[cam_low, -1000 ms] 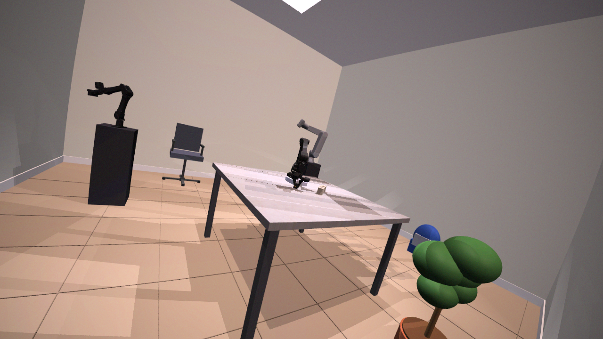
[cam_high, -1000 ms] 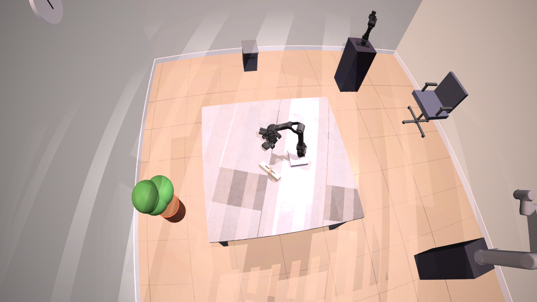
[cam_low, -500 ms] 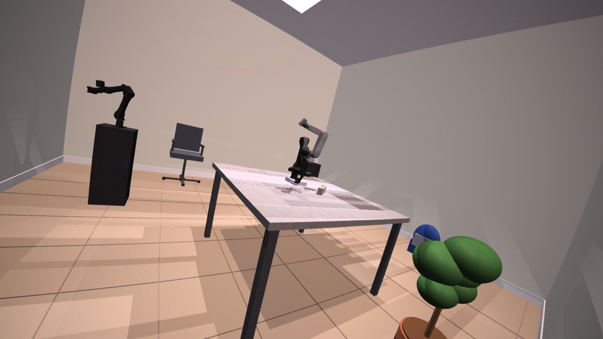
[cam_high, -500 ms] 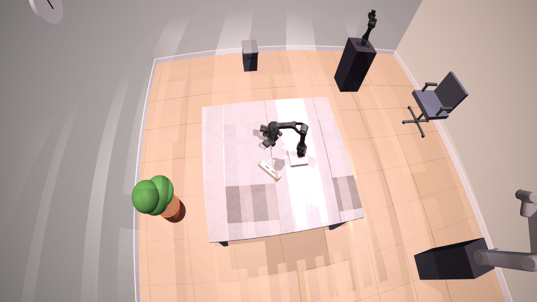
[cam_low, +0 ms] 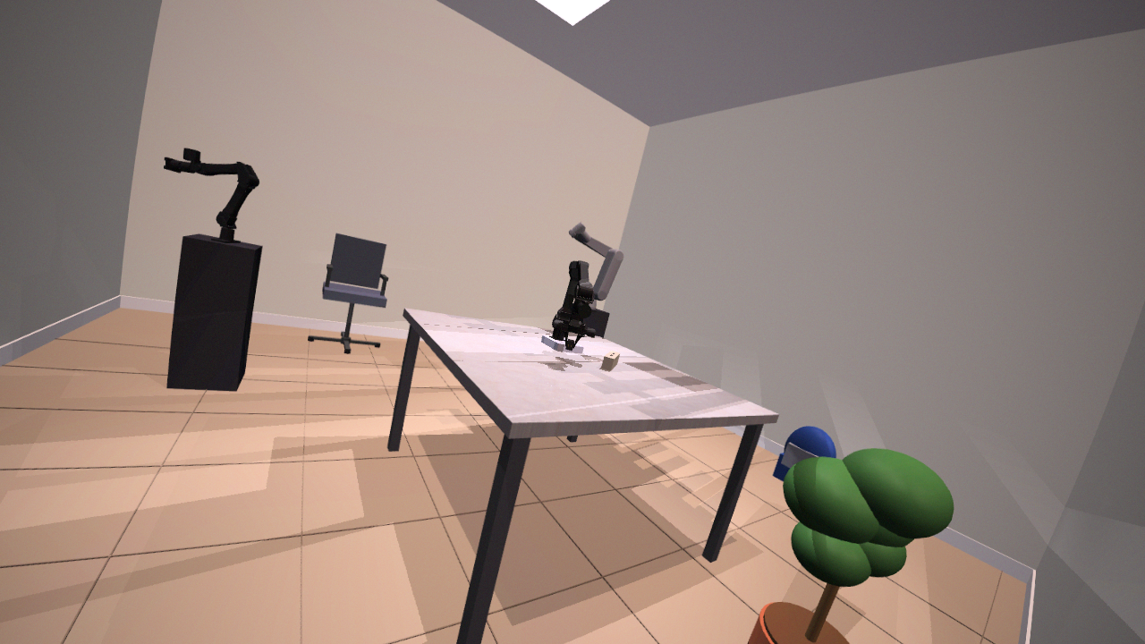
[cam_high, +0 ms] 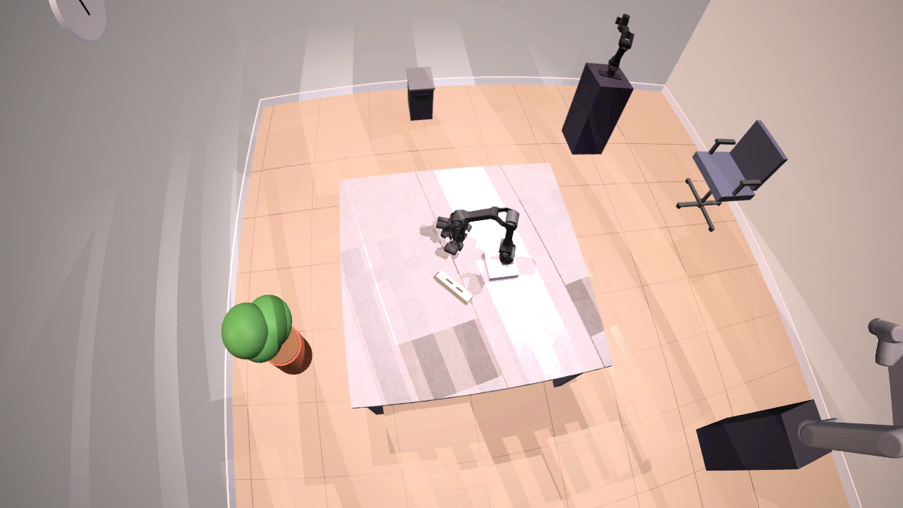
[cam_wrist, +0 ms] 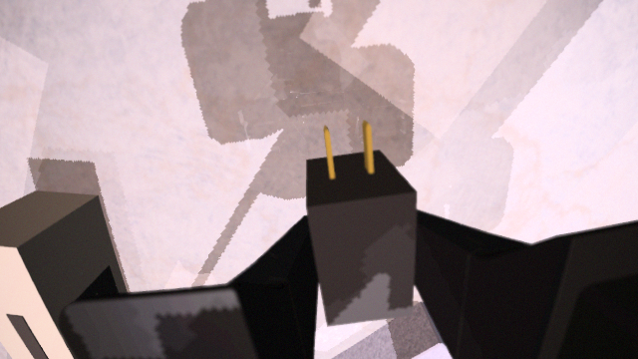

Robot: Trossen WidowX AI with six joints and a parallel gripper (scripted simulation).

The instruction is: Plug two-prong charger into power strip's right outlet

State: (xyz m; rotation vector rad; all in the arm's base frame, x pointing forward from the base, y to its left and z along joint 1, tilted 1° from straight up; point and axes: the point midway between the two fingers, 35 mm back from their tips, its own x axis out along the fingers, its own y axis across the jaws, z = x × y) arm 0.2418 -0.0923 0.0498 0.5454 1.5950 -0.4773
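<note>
The two-prong charger lies 1 cm ahead of my gripper tip, 1 cm to the right of it and 1 cm above it.
</note>
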